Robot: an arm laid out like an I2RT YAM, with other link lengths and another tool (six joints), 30 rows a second.
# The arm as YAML. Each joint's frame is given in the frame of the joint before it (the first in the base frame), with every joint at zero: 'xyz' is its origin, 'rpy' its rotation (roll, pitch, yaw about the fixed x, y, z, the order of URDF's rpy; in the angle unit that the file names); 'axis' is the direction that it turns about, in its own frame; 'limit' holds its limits. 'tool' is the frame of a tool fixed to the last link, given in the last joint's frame.
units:
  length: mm
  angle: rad
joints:
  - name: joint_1
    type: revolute
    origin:
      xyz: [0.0, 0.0, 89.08]
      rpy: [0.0, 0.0, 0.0]
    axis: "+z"
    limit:
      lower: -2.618
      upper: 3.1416
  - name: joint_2
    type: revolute
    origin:
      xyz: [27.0, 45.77, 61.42]
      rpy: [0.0, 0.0, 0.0]
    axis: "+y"
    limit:
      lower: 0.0
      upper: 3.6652
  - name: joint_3
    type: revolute
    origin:
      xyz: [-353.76, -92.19, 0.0]
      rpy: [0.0, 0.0, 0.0]
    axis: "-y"
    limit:
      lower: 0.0
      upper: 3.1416
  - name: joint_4
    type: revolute
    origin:
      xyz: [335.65, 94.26, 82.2]
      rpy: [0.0, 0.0, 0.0]
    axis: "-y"
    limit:
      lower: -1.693
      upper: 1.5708
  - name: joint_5
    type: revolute
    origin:
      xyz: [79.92, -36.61, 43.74]
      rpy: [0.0, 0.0, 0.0]
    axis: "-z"
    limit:
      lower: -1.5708
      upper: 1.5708
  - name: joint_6
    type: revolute
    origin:
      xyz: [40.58, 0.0, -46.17]
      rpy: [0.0, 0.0, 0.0]
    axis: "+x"
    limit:
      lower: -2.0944
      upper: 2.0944
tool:
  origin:
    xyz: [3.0, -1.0, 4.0]
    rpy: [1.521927, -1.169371, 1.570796]
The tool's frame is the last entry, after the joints.
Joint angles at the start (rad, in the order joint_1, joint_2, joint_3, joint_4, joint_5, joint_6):
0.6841 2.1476 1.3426 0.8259 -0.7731 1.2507
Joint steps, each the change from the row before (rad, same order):
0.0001 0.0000 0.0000 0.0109 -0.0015 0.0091
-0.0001 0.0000 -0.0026 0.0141 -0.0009 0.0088
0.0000 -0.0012 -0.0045 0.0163 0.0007 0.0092
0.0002 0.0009 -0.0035 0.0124 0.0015 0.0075
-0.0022 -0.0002 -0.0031 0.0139 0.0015 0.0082
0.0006 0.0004 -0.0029 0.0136 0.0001 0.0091
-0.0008 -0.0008 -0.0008 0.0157 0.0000 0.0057
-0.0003 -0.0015 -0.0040 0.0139 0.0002 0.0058
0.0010 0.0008 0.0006 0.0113 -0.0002 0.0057
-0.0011 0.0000 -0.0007 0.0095 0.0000 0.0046
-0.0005 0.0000 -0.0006 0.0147 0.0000 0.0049
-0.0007 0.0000 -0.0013 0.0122 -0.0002 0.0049
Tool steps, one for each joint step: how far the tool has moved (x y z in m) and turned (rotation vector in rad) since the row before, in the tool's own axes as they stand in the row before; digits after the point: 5 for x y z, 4 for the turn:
0.00072 -0.00097 0.00001 0.0069 0.0038 0.0017
0.00010 -0.00060 -0.00042 0.0068 0.0047 0.0010
-0.00001 -0.00097 -0.00075 0.0067 0.0065 0.0004
-0.00070 0.00013 -0.00036 0.0036 0.0046 0.0021
0.00080 0.00013 -0.00136 0.0037 0.0077 0.0008
-0.00043 -0.00053 -0.00019 0.0061 0.0041 0.0022
0.00139 -0.00135 -0.00054 0.0083 0.0078 -0.0049
0.00018 -0.00101 -0.00085 0.0061 0.0055 -0.0019
0.00035 -0.00104 0.00050 0.0071 0.0040 -0.0018
0.00082 -0.00035 -0.00056 0.0043 0.0047 -0.0014
0.00099 -0.00103 -0.00033 0.0077 0.0067 -0.0047
0.00063 -0.00061 -0.00051 0.0059 0.0051 -0.0025

